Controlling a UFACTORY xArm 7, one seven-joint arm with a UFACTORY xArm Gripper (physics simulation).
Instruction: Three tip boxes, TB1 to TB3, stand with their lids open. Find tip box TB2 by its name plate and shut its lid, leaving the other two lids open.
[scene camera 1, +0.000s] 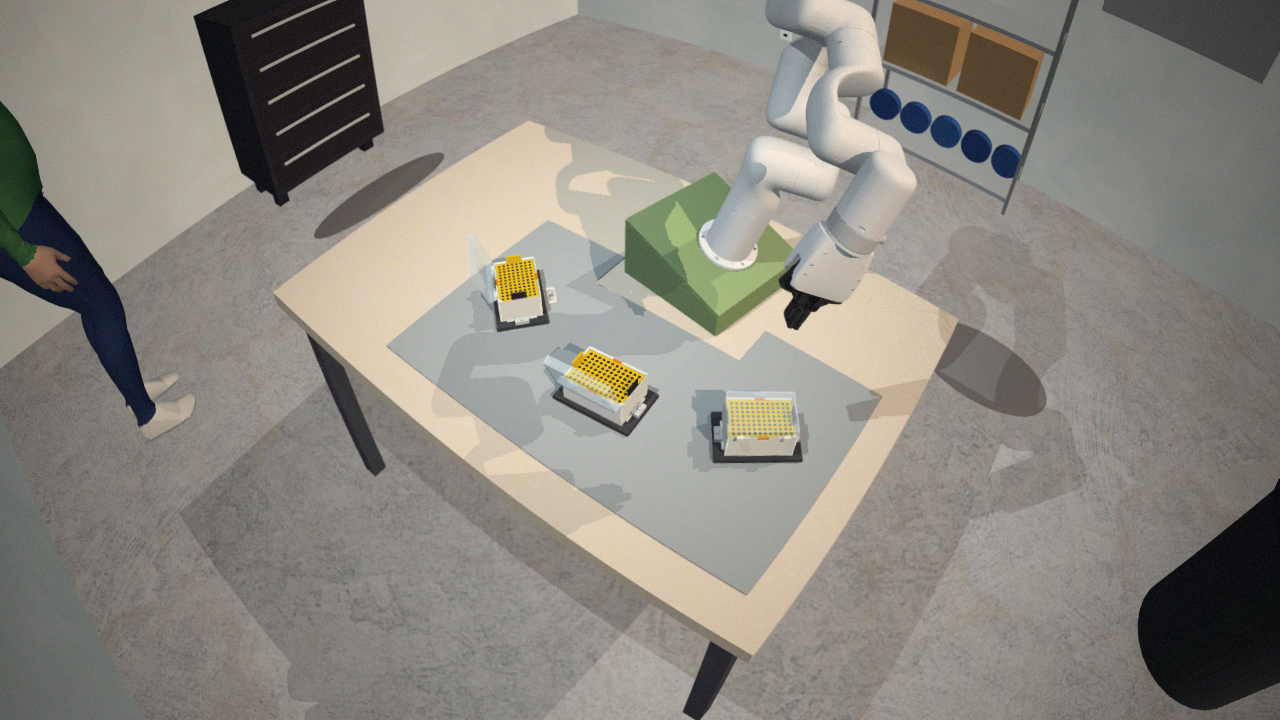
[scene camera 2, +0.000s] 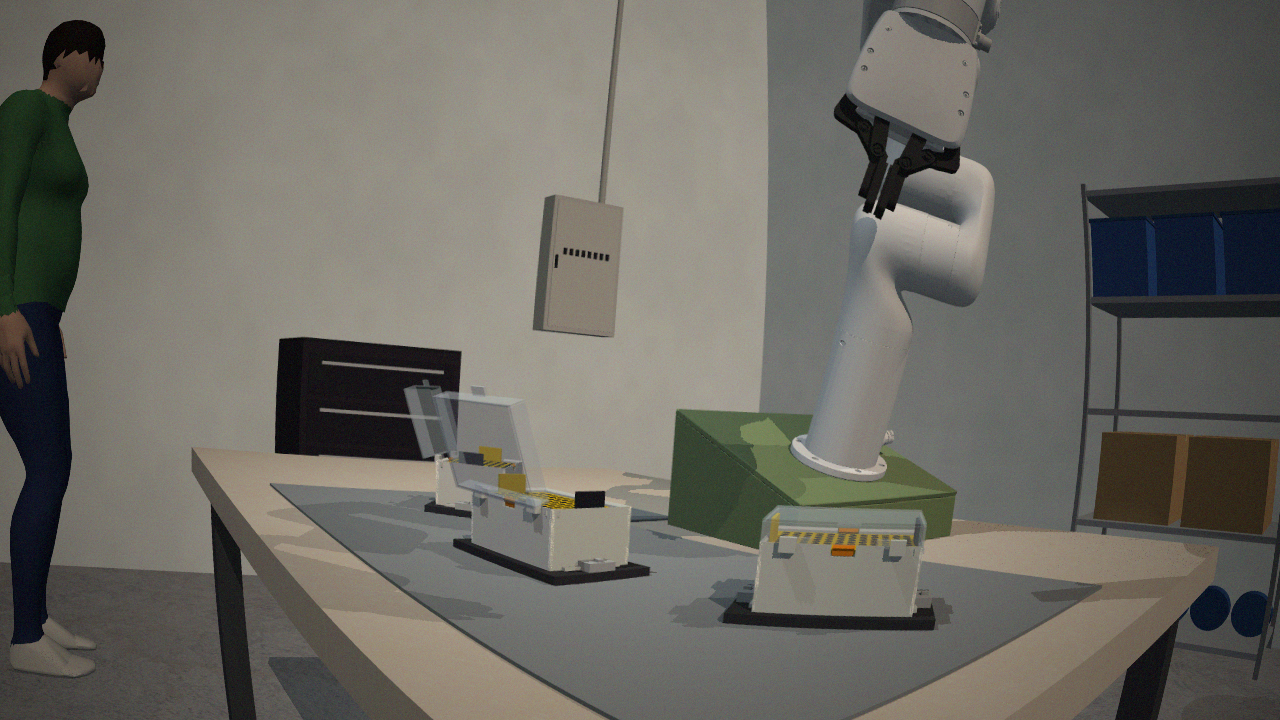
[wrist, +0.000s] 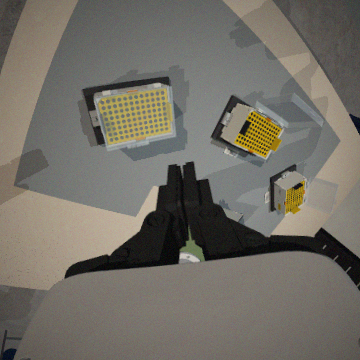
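Seen in the pictures: gripper, fingertip midpoint: (scene camera 1: 789, 322) (scene camera 2: 872, 212) (wrist: 184, 181); arm's base, origin of the base link: (scene camera 1: 727, 245) (scene camera 2: 838, 460).
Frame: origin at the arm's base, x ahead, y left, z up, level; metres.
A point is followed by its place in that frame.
The right tip box (scene camera 1: 760, 443) @(x 0.373, y 0.260, z -0.045 m) (scene camera 2: 836, 582) @(x 0.373, y 0.261, z -0.056 m) (wrist: 135, 117) @(x 0.336, y 0.245, z -0.012 m) has its clear lid (scene camera 2: 845, 517) @(x 0.350, y 0.247, z -0.012 m) down over the yellow rack. The middle tip box (scene camera 1: 601, 398) @(x 0.478, y 0.017, z 0.022 m) (scene camera 2: 550, 537) @(x 0.442, y 0.031, z -0.052 m) (wrist: 260, 132) has its clear lid (scene camera 1: 558, 365) @(x 0.482, y -0.062, z 0.055 m) (scene camera 2: 492, 434) @(x 0.480, y 0.000, z 0.027 m) tilted open. The far left tip box (scene camera 1: 519, 308) @(x 0.332, y -0.274, z -0.053 m) (scene camera 2: 447, 490) @(x 0.350, y -0.291, z -0.062 m) (wrist: 292, 192) also has its clear lid (scene camera 1: 479, 268) @(x 0.333, y -0.370, z 0.008 m) (scene camera 2: 427, 420) @(x 0.339, y -0.368, z 0.014 m) (wrist: 321, 195) @(x 0.336, y -0.370, z 0.014 m) standing open. No name plate is readable in these views. My gripper (scene camera 1: 793, 322) @(x 0.341, y 0.251, z 0.207 m) (scene camera 2: 873, 213) @(x 0.341, y 0.251, z 0.207 m) (wrist: 184, 181) @(x 0.341, y 0.251, z 0.207 m) is shut and empty, high above the table and apart from all three boxes.
The grey mat (scene camera 1: 680, 501) @(x 0.516, y 0.192, z -0.089 m) (scene camera 2: 626, 644) @(x 0.513, y 0.203, z -0.089 m) (wrist: 200, 65) @(x 0.469, y 0.147, z -0.089 m) lies under the boxes on the wooden table (scene camera 1: 358, 268) @(x 0.403, y -0.726, z -0.092 m). The green arm base (scene camera 1: 671, 268) @(x 0.130, y -0.056, z 0.003 m) (scene camera 2: 733, 474) @(x 0.130, y -0.055, z -0.015 m) stands at the back. A person (scene camera 1: 17, 197) (scene camera 2: 40, 214) stands on the floor left of the table.
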